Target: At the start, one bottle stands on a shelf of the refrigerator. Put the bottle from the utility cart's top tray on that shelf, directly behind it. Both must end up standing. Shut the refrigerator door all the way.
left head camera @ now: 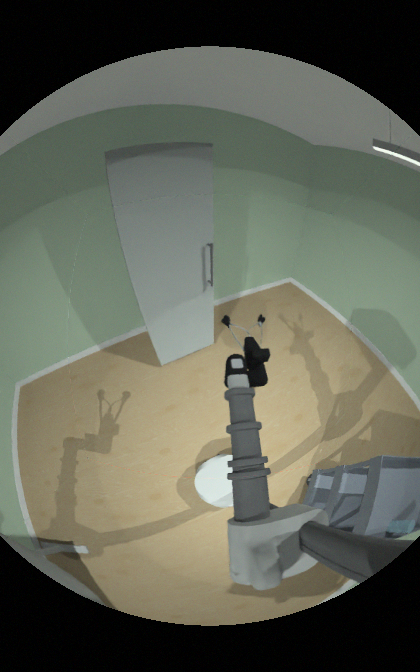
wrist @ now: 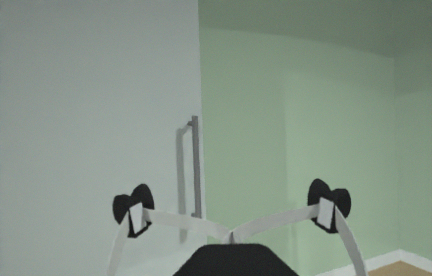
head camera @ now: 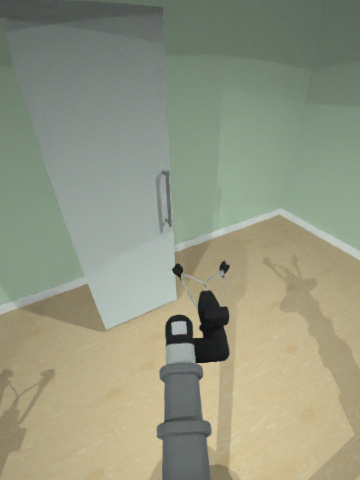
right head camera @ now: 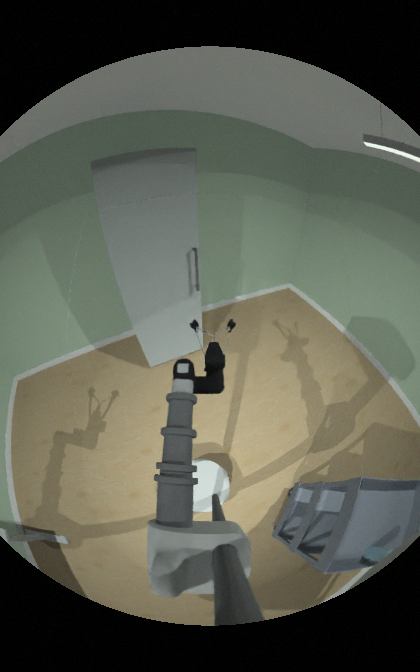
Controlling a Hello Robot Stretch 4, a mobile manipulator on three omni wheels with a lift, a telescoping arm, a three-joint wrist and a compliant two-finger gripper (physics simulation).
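Frame: origin at the robot's base, x ahead, y left, z up, level; millimetres.
Where they show: gripper, fingertip midpoint: [left head camera: 242, 315] [wrist: 229, 198] [head camera: 200, 264] [right head camera: 212, 320]; robot's base at its link origin: [left head camera: 222, 479] [right head camera: 200, 484].
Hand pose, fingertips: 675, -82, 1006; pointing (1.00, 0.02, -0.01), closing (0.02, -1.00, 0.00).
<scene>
Each offset is from my fingertips to the centre of the thing, as dx, dy, dz. "*": to the spot under its first point.
The grey refrigerator [head camera: 110, 150] [left head camera: 165, 225] [right head camera: 150, 225] [wrist: 100, 100] stands against the green wall, and its door looks shut. Its vertical bar handle {* +588, +103, -44} [head camera: 169, 200] [left head camera: 211, 265] [right head camera: 196, 270] [wrist: 196, 170] is near the door's right edge. My gripper [head camera: 201, 269] [left head camera: 244, 320] [right head camera: 213, 325] [wrist: 229, 198] is open and empty. In the wrist view the handle shows between the spread fingers, nearer the left one, and beyond them. The utility cart {* -906, -525, -218} [left head camera: 368, 495] [right head camera: 340, 520] is at the lower right. A teal patch [left head camera: 401, 526] [right head camera: 377, 555] shows on it, too unclear to name. The shelf and its bottle are hidden.
A round white disc [left head camera: 212, 482] [right head camera: 207, 480] is low beside my extended arm [head camera: 184, 400] [left head camera: 245, 440] [right head camera: 177, 450]. The room corner and its white baseboard are right of the refrigerator. A pale bar [left head camera: 70, 549] [right head camera: 50, 538] shows at the lower left.
</scene>
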